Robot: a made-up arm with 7 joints.
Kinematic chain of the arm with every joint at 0, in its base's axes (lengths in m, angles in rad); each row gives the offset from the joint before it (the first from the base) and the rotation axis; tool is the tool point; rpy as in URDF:
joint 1: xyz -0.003 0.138 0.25 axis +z
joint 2: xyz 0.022 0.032 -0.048 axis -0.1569 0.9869 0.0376
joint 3: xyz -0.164 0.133 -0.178 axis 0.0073 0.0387 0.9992
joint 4: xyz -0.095 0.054 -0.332 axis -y
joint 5: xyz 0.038 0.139 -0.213 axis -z
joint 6: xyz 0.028 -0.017 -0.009 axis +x
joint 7: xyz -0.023 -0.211 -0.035 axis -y
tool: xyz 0.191 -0.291 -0.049 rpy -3.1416 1.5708 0
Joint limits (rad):
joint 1: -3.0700..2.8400
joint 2: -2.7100..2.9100
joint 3: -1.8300..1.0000
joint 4: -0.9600..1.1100
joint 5: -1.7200..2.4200
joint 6: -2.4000..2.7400
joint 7: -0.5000..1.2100
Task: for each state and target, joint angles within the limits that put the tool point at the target. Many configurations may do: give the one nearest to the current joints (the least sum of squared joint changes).
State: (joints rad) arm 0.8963 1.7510 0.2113 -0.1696 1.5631 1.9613 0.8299
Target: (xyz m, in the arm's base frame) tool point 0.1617 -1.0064 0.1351
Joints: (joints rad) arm 1.6664 1.5277 0.0825 0.0406 1.6498 2.1401 0.7083
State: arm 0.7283 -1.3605 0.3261 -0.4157 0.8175 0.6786 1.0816
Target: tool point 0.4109 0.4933 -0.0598
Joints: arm 0.9321 -1.6073 0.5884 -0.5894 0.6194 -0.0485 1.1941
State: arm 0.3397 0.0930 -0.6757 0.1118 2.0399 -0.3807 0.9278
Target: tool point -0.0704 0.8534 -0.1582
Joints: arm -0.0081 -0.0996 -0.9693 -0.0993 2.2553 -0.5390 1.0540
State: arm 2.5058 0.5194 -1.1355 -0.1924 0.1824 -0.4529 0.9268
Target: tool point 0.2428 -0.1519 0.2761
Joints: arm 2.3992 1.0614 -1.1408 0.0008 0.1909 -0.7834 1.0409
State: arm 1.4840 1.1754 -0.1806 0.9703 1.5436 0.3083 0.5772
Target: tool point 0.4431 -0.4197 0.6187
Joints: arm 1.9511 1.6884 -0.0984 0.9422 0.8822 -0.0977 0.6368
